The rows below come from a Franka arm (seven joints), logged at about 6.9 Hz.
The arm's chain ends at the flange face. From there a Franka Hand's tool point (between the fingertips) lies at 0.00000 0.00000 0.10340 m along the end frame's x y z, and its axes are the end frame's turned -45 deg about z.
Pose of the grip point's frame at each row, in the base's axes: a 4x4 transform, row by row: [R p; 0 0 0 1], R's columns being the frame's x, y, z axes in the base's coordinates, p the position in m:
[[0.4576, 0.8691, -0.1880, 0.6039], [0.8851, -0.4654, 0.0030, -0.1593], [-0.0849, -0.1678, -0.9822, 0.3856], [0, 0, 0, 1]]
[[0.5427, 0.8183, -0.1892, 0.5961], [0.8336, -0.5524, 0.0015, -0.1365], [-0.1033, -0.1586, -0.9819, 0.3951], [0, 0, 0, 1]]
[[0.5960, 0.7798, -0.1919, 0.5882], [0.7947, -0.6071, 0.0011, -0.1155], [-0.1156, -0.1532, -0.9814, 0.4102], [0, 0, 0, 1]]
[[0.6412, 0.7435, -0.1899, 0.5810], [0.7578, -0.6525, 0.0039, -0.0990], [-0.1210, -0.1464, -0.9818, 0.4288], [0, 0, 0, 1]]
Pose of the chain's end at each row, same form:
[[0.9381, 0.2910, -0.1880, 0.6233], [0.2968, -0.9549, 0.0030, -0.1596], [-0.1787, -0.0586, -0.9822, 0.4872], [0, 0, 0, 1]]
[[0.9624, 0.1949, -0.1892, 0.6157], [0.1988, -0.9800, 0.0015, -0.1367], [-0.1852, -0.0391, -0.9819, 0.4966], [0, 0, 0, 1]]
[[0.9728, 0.1300, -0.1919, 0.6080], [0.1327, -0.9912, 0.0011, -0.1156], [-0.1901, -0.0266, -0.9814, 0.5117], [0, 0, 0, 1]]
[[0.9791, 0.0723, -0.1899, 0.6006], [0.0745, -0.9972, 0.0039, -0.0994], [-0.1891, -0.0180, -0.9818, 0.5303], [0, 0, 0, 1]]

